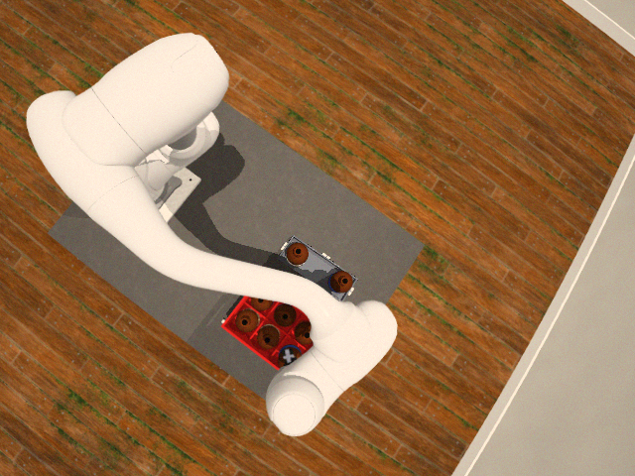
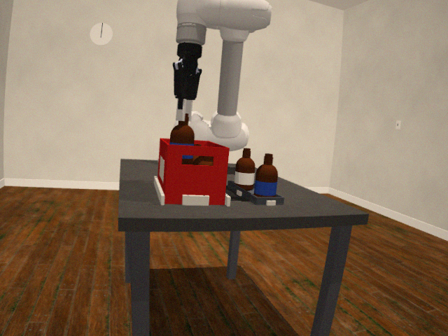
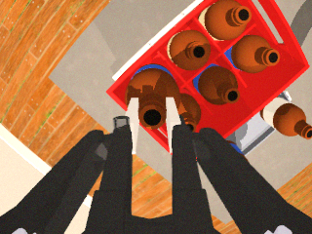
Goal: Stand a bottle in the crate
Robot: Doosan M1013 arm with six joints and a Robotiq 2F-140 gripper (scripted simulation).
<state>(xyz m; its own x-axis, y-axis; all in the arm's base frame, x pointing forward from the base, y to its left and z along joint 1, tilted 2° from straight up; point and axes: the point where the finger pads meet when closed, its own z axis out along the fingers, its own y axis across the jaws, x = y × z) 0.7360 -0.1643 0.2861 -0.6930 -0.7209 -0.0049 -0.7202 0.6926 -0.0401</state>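
Right now my hand is 90 mm past the red crate, 50 mm to the right of it and 190 mm above it. Round my hand: tray: 80 mm behind, 290 mm to the left, 270 mm below.
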